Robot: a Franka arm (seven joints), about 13 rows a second.
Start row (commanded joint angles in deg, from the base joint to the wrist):
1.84, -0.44, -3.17, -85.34, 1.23, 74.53, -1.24
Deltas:
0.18, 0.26, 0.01, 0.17, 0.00, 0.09, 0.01
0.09, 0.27, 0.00, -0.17, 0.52, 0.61, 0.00
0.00, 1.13, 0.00, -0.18, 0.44, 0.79, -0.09
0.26, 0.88, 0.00, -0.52, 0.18, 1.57, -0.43
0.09, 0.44, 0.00, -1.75, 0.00, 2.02, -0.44
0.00, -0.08, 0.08, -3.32, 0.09, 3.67, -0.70
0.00, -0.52, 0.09, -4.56, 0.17, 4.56, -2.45
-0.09, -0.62, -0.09, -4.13, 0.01, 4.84, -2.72
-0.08, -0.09, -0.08, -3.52, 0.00, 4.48, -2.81
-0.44, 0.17, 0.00, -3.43, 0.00, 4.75, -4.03
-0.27, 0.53, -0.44, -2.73, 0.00, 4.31, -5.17
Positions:
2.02, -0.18, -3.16, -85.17, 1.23, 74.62, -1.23
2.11, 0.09, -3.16, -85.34, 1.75, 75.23, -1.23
2.11, 1.22, -3.16, -85.52, 2.19, 76.02, -1.32
2.37, 2.10, -3.16, -86.04, 2.37, 77.59, -1.75
2.46, 2.54, -3.16, -87.79, 2.37, 79.61, -2.19
2.46, 2.46, -3.08, -91.11, 2.46, 83.28, -2.89
2.46, 1.94, -2.99, -95.67, 2.63, 87.84, -5.34
2.37, 1.32, -3.08, -99.80, 2.64, 92.68, -8.06
2.29, 1.23, -3.16, -103.32, 2.64, 97.16, -10.87
1.85, 1.40, -3.16, -106.75, 2.64, 101.91, -14.90
1.58, 1.93, -3.60, -109.48, 2.64, 106.22, -20.07

